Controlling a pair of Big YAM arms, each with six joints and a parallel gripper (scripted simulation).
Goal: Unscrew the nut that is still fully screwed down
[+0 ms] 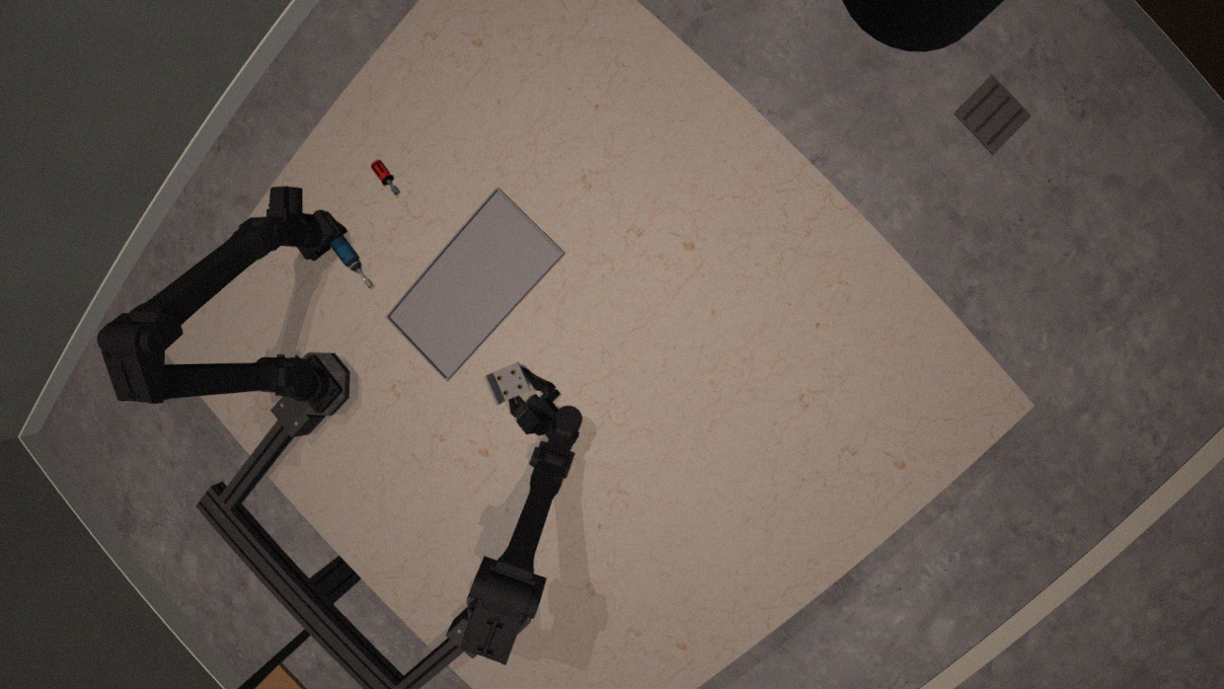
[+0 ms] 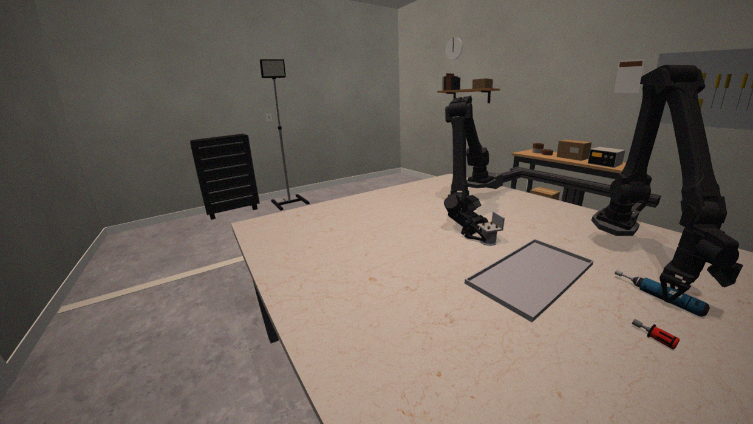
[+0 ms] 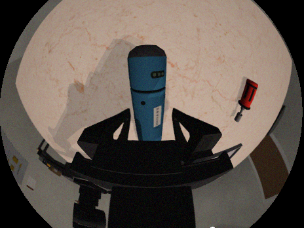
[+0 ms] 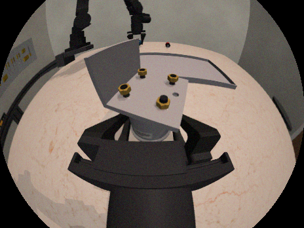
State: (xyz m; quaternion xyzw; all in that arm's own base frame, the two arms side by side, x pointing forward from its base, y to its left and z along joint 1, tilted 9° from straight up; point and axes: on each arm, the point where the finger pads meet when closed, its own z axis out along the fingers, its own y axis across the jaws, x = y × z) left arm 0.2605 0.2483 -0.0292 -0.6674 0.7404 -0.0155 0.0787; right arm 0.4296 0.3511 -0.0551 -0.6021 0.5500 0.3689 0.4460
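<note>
My right gripper is now 1 cm below the joint module. Round my right hand: flat grey tray (24 cm to the left, 5 cm ahead, 2 cm below); then red-handled screwdriver (58 cm to the left, 5 cm ahead, 1 cm below); then grey bracket (5 cm above).
</note>
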